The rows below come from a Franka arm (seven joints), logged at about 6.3 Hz.
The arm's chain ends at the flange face. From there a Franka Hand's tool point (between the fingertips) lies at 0.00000 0.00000 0.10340 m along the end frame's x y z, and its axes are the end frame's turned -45 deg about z.
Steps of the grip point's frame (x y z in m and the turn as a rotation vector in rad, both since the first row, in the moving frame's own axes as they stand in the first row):
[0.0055 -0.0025 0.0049 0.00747 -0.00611 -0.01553]
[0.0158 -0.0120 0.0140 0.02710 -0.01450 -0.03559]
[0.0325 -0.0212 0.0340 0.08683 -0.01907 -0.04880]
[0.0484 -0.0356 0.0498 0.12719 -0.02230 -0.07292]
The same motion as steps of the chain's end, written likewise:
[0.0031 -0.0056 0.0049 0.00096 -0.00960 -0.01553]
[0.0057 -0.0188 0.0140 0.00891 -0.02942 -0.03559]
[0.0158 -0.0332 0.0344 0.04791 -0.07488 -0.04880]
[0.0202 -0.0522 0.0507 0.07417 -0.10571 -0.07292]

